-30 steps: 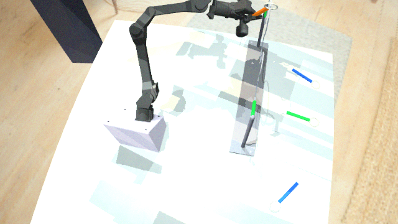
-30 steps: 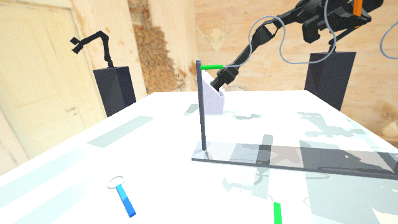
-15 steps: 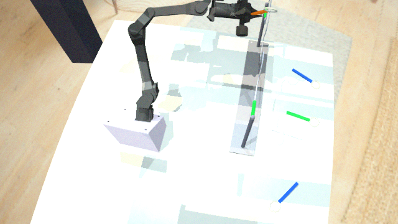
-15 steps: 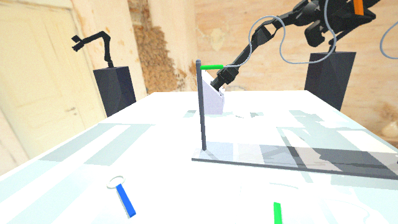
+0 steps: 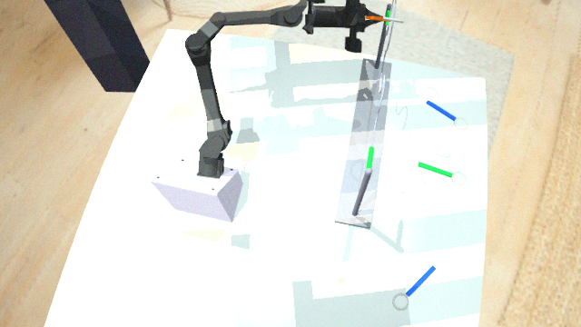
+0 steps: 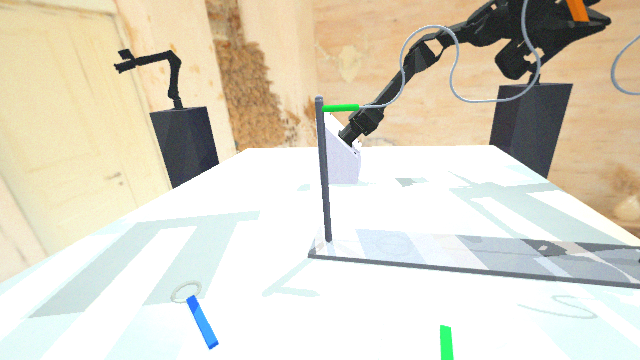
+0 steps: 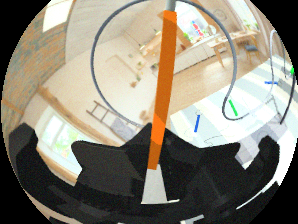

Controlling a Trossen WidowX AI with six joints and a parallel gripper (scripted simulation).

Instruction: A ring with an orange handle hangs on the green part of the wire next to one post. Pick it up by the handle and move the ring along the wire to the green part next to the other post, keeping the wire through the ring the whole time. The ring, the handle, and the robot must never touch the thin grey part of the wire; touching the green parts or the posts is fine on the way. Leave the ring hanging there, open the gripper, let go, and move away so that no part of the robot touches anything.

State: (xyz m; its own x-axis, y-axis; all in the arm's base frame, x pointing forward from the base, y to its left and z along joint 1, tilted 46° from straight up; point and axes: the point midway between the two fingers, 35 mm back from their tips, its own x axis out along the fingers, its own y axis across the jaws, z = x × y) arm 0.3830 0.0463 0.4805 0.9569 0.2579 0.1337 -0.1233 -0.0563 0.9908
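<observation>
Now: gripper tip 6 cm to the left of the orange-handled ring and 6 cm below it.
</observation>
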